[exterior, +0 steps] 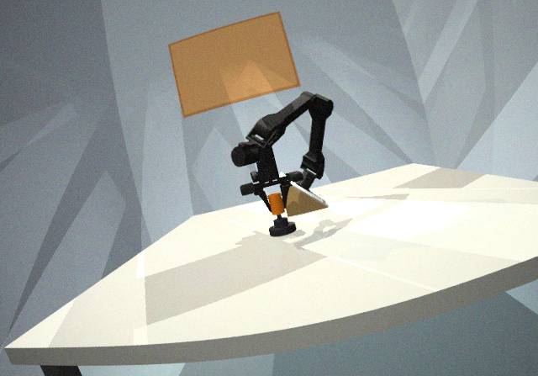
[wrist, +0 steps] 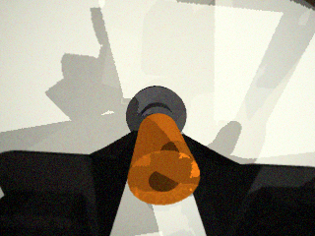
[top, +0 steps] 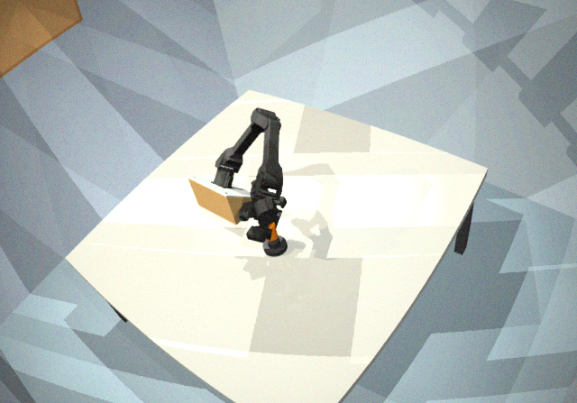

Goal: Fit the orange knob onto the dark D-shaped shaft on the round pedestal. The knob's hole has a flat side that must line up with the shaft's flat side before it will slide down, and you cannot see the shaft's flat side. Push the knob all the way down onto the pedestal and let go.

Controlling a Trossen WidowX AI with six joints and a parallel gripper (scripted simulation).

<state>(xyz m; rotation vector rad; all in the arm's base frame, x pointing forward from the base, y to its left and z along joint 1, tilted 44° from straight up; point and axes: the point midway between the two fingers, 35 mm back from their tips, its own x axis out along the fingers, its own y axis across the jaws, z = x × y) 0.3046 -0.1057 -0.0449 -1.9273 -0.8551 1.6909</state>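
Now: the orange knob 2 cm above my gripper tip. From my gripper tip the other things lie so: round dark pedestal 4 cm below.
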